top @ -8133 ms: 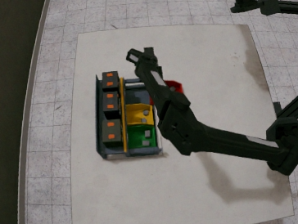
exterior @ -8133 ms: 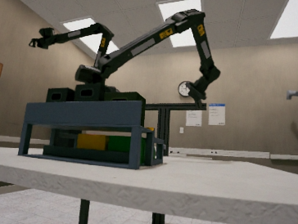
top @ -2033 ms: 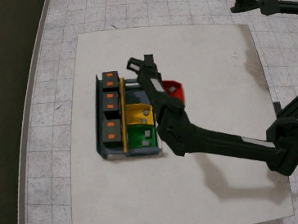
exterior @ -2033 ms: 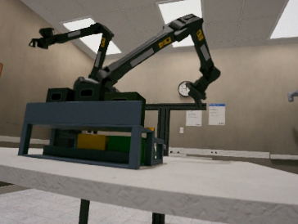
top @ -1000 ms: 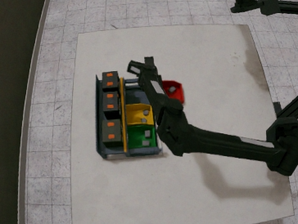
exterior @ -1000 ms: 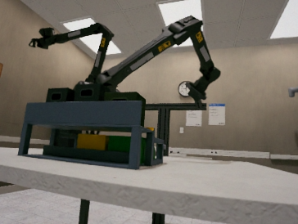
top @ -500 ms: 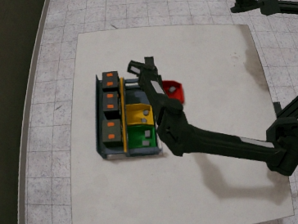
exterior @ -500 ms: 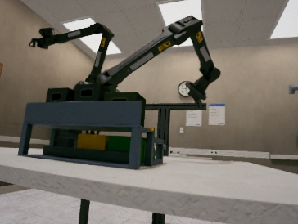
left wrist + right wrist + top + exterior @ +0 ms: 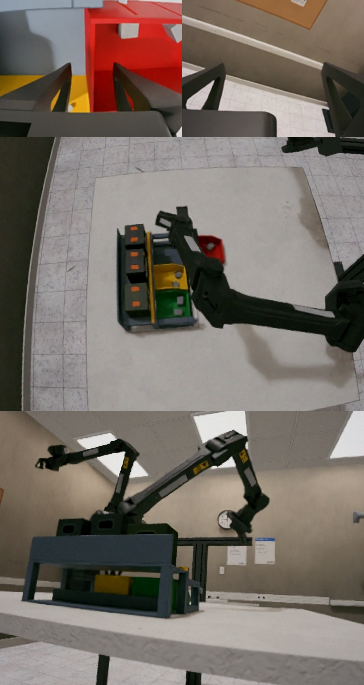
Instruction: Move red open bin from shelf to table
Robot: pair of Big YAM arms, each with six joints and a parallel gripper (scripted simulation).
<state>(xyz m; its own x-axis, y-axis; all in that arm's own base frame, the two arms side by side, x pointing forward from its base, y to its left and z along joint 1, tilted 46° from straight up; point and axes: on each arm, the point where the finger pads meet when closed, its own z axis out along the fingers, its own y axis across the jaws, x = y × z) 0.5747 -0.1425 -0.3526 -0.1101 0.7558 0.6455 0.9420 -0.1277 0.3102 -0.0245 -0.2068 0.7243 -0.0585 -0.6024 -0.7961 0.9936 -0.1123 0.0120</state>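
Now: left hand 80 mm past the red bin and 40 mm above it. Round my left hand: green bin: 230 mm to the left, 80 mm ahead, 40 mm below; then yellow bin: 120 mm to the left, 80 mm ahead, 40 mm below.
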